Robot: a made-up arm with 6 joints.
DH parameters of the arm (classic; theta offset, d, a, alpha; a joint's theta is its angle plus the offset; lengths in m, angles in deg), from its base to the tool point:
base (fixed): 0 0 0 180
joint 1: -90 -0.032 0.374 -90
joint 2: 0 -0.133 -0.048 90
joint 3: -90 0.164 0.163 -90
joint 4: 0 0.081 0.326 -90
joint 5: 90 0.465 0.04 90
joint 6: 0 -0.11 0.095 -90
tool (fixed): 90 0.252 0 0
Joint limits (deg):
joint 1: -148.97..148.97
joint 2: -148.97..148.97
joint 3: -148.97..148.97
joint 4: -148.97..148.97
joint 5: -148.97..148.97
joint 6: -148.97..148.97
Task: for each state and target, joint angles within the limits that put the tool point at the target. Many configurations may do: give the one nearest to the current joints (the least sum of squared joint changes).
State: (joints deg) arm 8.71 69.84 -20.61 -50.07 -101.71 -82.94
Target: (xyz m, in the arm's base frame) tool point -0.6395 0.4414 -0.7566
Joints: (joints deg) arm 10.37 60.09 -47.41 -46.15 -90.77 -85.62
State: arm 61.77 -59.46 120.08 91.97 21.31 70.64
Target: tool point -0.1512 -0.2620 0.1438
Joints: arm 49.62 -38.33 93.60 126.07 19.89 68.29
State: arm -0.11 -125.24 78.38 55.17 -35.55 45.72
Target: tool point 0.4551 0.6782 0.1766
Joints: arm 24.83 -122.48 66.58 64.73 -31.55 54.72
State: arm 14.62 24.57 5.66 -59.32 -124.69 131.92
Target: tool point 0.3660 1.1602 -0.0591
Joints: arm 56.60 35.68 47.18 -83.13 -148.97 87.57
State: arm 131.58 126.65 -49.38 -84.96 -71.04 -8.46
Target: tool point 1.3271 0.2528 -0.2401
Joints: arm 124.59 127.17 -27.63 -70.34 -64.73 1.56
